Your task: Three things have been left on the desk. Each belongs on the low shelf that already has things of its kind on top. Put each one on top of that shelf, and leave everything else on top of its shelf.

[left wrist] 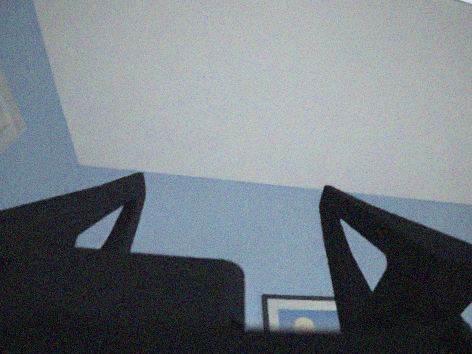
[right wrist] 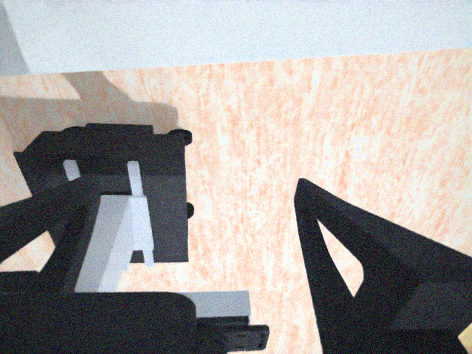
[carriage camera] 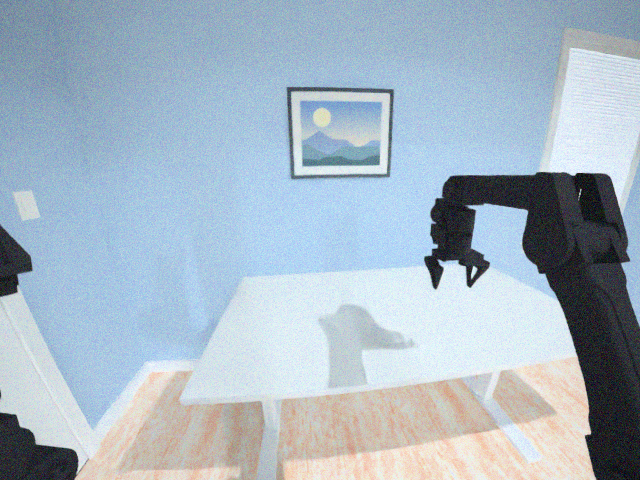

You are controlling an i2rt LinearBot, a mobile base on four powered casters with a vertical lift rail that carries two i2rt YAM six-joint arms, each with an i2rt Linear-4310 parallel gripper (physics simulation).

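Places are measured from the left arm's base along level axes (x down, y back, z left), in centimetres.
Pixels of known places: left gripper, fingertip midpoint: (left wrist: 233,189); right gripper, fingertip midpoint: (right wrist: 199,187) (carriage camera: 451,287); right arm's base, link origin: (right wrist: 207,337).
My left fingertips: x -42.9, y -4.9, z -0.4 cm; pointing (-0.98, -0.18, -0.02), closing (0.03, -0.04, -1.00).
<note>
Behind a point stands the place of what it marks.
The white desk (carriage camera: 268,330) {x 14.8, y -60.6, z -11.0 cm} (right wrist: 260,30) {x 14.8, y -43.9, z -72.6 cm} stands ahead in the carriage view, with an arm's shadow on its top; its edge crosses the top of the right wrist view. I can make out no loose thing on it. No low shelf shows in the three views. My right gripper (carriage camera: 455,285) {x -12.8, y -42.0, z -66.1 cm} (right wrist: 199,187) {x -12.8, y -42.0, z -66.1 cm} is open and empty, pointing down; in the carriage view it appears over the desk's far right part, and its height above the top is hard to judge. My left gripper (left wrist: 233,189) {x -42.9, y -4.9, z -0.4 cm} is open and empty, facing the upper wall and ceiling; its fingers do not show in the carriage view.
A framed picture (carriage camera: 341,170) {x -43.5, y -115.4, z -42.6 cm} (left wrist: 300,298) {x -82.8, y -114.4, z -32.7 cm} hangs on the blue wall (carriage camera: 155,129) {x -67.2, y -107.4, z 52.3 cm} behind the desk. A window (carriage camera: 594,113) {x -80.3, y -135.1, z -207.2 cm} is at the right, a white door (carriage camera: 25,382) {x 30.3, y -43.9, z 84.5 cm} at the lower left. My dark base (right wrist: 120,142) {x 66.7, y 2.3, z -36.9 cm} stands on the wooden floor (right wrist: 240,150) {x 86.8, y 16.8, z -81.1 cm}, close to the desk.
</note>
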